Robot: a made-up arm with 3 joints.
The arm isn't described. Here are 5 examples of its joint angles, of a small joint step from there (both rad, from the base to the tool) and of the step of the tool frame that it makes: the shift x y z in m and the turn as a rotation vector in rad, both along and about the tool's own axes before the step.
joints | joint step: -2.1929 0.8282 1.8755 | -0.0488 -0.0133 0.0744
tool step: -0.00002 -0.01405 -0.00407 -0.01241 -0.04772 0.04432
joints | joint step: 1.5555 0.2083 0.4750 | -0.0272 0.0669 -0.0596
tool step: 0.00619 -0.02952 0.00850 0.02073 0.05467 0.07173
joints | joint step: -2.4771 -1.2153 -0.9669 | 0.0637 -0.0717 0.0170
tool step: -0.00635 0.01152 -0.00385 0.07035 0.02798 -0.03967
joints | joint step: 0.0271 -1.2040 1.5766 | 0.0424 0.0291 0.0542
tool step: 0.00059 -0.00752 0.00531 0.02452 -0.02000 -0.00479
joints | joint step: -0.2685 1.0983 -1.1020 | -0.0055 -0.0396 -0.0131
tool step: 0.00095 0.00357 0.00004 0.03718 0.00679 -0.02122
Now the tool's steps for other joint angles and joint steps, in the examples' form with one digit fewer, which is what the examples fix.
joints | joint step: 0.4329 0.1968 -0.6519 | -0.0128 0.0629 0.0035
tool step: -0.0013 -0.0119 0.0032 -0.0475 0.0095 0.0424
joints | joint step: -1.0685 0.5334 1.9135 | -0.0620 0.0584 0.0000
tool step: 0.0005 -0.0389 -0.0021 0.0768 -0.0055 0.0365
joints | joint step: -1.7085 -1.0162 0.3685 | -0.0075 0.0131 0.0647
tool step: -0.0085 -0.0025 -0.0121 -0.0174 -0.0699 0.0132
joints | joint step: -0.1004 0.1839 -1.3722 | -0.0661 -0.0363 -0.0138
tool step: -0.0054 0.0003 0.0015 0.0238 -0.0014 -0.0714
